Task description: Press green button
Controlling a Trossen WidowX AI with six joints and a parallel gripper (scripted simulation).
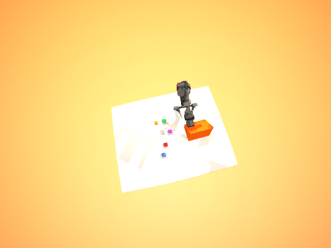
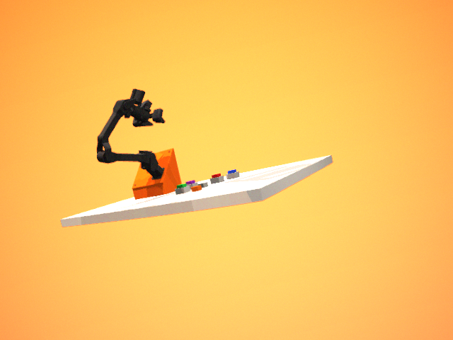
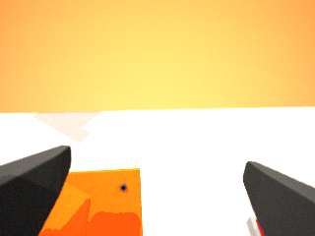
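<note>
My gripper tip is now 31 cm above the green button, 18 cm short of it and 15 cm to the left of it. From my gripper tip the other things lie so: pale block 33 cm below, 21 cm ahead, 4 cm to the right; then red button 31 cm below, 20 cm ahead, 9 cm to the left; then purple button 31 cm below, 14 cm ahead, 3 cm to the right.
</note>
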